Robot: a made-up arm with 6 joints.
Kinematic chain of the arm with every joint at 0, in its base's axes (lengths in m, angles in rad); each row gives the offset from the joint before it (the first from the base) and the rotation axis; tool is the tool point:
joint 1: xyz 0 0 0.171 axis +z
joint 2: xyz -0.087 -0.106 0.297 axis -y
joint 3: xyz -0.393 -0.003 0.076 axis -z
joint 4: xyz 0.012 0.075 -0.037 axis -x
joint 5: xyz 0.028 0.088 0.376 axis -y
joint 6: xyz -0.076 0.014 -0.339 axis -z
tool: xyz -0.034 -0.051 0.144
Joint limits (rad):
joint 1: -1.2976..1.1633
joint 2: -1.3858..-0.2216
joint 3: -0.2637..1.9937
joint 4: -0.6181..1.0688
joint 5: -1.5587..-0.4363
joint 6: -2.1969..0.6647
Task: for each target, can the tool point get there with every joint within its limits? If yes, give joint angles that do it. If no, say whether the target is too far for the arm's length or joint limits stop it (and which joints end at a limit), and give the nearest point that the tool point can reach.
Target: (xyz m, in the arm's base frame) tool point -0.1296 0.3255 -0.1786
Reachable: no: joint limits stop it (at a limit: joint 1, joint 2, joint 4, joint 5, joint 6) | nearest point -0.0068 0.1658 0.3498 | short by 0.566 m
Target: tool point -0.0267 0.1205 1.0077
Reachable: yes | joints -0.4516 -0.7824 1.0581 0.0068 -1.0616 -0.5126
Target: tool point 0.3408 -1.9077 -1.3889
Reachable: no: too far | nearest point 0.0438 -0.2452 0.3279 | short by 2.408 m
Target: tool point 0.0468 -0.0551 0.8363
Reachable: yes | joints -0.6951 -1.1952 1.5872 -0.1434 -0.6474 -1.5372
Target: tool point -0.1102 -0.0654 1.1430
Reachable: yes | joints 0.5309 -0.8067 0.8621 -0.3437 -1.4176 -0.8111
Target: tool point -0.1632 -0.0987 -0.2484
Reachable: no: joint limits stop it (at a limit: joint 1, joint 2, joint 4, joint 5, joint 6) | nearest point -0.1005 -0.1887 0.3227 | short by 0.582 m
